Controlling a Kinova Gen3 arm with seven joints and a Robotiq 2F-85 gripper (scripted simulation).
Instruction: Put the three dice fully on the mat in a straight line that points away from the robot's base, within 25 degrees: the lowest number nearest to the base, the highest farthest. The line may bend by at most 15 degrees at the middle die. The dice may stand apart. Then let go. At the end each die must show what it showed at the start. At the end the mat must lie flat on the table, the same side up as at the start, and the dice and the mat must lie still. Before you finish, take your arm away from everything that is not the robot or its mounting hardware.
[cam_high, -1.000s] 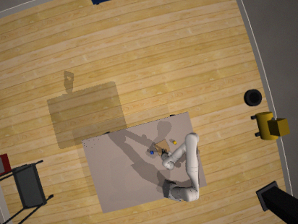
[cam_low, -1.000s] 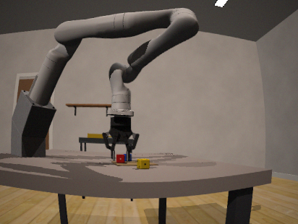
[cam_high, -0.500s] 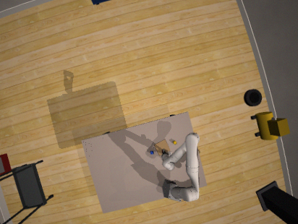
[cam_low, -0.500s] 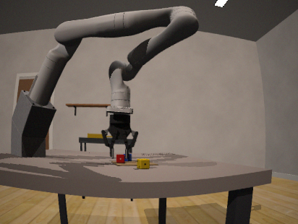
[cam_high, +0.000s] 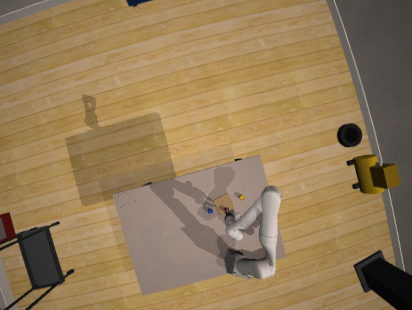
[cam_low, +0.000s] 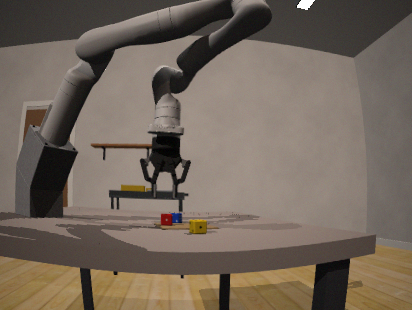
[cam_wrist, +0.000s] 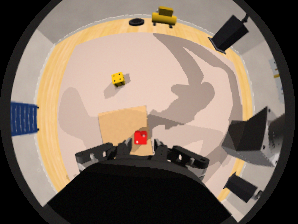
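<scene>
The blue die is 60 mm ahead of my hand, 120 mm to the left of it and 80 mm below it. Also, from my hand: yellow die (40 mm ahead, 160 mm to the right, 80 mm below); red die (10 mm ahead, 70 mm below); tan mat (50 mm ahead, 10 mm to the right, 90 mm below).
</scene>
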